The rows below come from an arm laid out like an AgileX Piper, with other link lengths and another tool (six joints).
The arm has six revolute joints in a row. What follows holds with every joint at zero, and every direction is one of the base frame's. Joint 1 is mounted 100.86 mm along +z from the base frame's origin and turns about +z. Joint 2 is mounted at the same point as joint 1 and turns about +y. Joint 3 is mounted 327.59 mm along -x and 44.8 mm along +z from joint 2 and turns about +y. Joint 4 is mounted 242.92 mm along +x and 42.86 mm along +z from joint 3 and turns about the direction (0.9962, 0, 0.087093). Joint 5 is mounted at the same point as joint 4 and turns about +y. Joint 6 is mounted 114.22 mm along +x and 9.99 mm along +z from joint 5 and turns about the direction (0.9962, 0, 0.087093). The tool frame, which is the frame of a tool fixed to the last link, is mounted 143.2 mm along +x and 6 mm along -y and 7.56 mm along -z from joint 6; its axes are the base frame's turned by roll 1.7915, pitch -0.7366 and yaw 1.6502 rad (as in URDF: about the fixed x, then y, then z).
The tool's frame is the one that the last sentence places.
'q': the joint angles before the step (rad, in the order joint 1, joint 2, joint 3, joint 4, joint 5, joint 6). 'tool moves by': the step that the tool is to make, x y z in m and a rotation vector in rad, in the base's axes. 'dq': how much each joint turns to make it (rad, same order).
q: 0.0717 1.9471 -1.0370 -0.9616 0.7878 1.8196
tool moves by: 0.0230 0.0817 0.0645 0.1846 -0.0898 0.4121
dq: 0.0385 -0.2328 0.0000 0.3493 -0.2024 -0.5852
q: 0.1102 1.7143 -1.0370 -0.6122 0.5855 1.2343
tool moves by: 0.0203 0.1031 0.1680 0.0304 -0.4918 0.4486
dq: 0.1453 -0.3267 0.0003 0.0789 -0.2759 -0.2846
